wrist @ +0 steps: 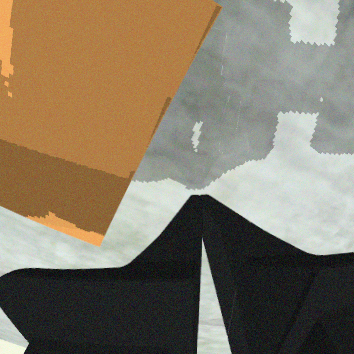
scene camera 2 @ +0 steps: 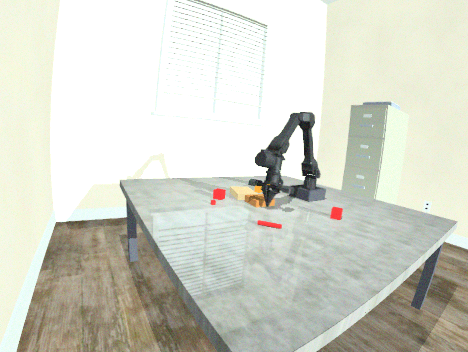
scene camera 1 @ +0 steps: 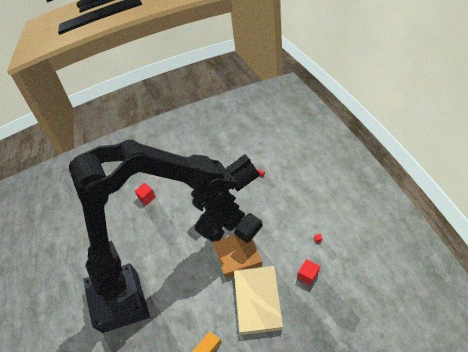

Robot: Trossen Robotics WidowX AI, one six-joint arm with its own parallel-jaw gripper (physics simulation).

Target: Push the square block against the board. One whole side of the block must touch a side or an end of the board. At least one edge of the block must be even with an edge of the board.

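Places are measured from the arm's base along level axes (x ahead, y left, z up), in metres.
Where they show: gripper, between the fingertips: (wrist: 198, 202) (scene camera 2: 267, 206) (scene camera 1: 233, 226); arm's base, origin of its link: (scene camera 2: 309, 188) (scene camera 1: 113, 286).
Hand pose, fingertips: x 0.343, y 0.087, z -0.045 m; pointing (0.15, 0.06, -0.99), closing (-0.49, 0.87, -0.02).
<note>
Each offset is from my fingertips to the top centre of the thing. "pt": to the spot under its first point.
The orange square block @[0.019 m back, 0.083 m right, 0.018 m up] (scene camera 1: 231, 260) (scene camera 2: 254, 201) (wrist: 75, 90) lies flat on the table at the far end of the cream board @[0.015 m back, 0.220 m right, 0.018 m up] (scene camera 1: 257, 295) (scene camera 2: 242, 193). In the first scene view the block sits at a slight angle to the board, and its left part reaches past the board's left corner. The block is at or very near that corner; whether they touch is unclear. My gripper (scene camera 2: 268, 205) (wrist: 198, 202) is shut and empty. Its tips are low, close beside the block, on the side away from the board. The arm hides the tips in the first scene view.
A red cube @[0.124 m ahead, 0.203 m right, 0.029 m up] (scene camera 1: 309, 271) (scene camera 2: 219, 194) and a tiny red cube @[0.191 m ahead, 0.121 m right, 0.005 m up] (scene camera 1: 318, 238) (scene camera 2: 213, 202) lie right of the board. Another red cube @[0.211 m back, 0.199 m left, 0.029 m up] (scene camera 1: 145, 193) (scene camera 2: 336, 213) lies left of the arm. A red rod @[0.116 m ahead, 0.170 m left, 0.003 m up] (scene camera 1: 261, 173) (scene camera 2: 270, 225) lies beyond. A yellow-orange piece @[pt 0.159 m back, 0.287 m right, 0.020 m up] (scene camera 1: 207, 343) lies nearer.
</note>
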